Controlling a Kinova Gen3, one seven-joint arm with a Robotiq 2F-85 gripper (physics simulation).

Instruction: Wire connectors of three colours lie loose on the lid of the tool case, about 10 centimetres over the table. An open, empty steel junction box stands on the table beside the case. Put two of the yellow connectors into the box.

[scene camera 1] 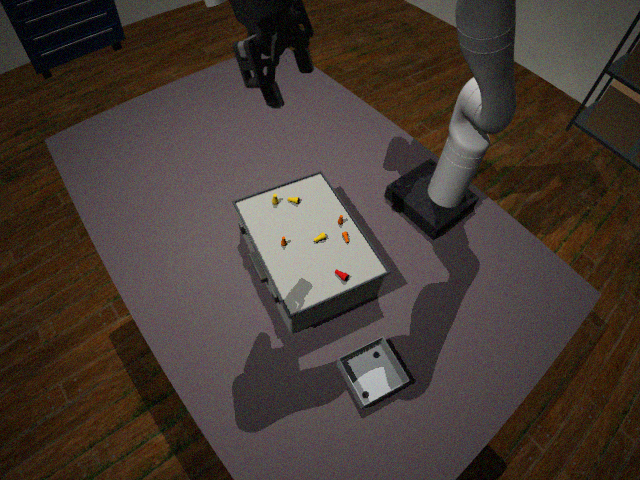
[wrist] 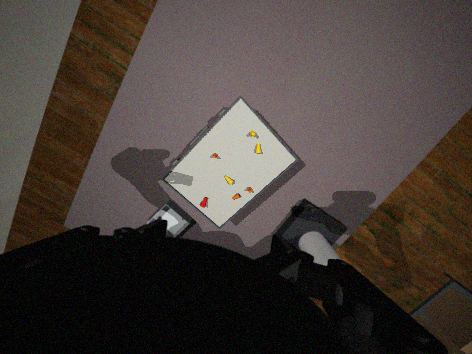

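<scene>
Three yellow connectors lie on the white lid of the tool case: one upright near the far edge, one on its side beside it, and one on its side near the middle. The steel junction box stands open and empty on the table beside the case, partly hidden in the wrist view. My gripper is open and empty, high above the table, well above the case; in the wrist view its dark fingers show at the bottom.
Three orange connectors and a red connector also lie on the lid. The arm's base stands on the table right of the case. A blue drawer cabinet and a shelf rack stand beyond the table.
</scene>
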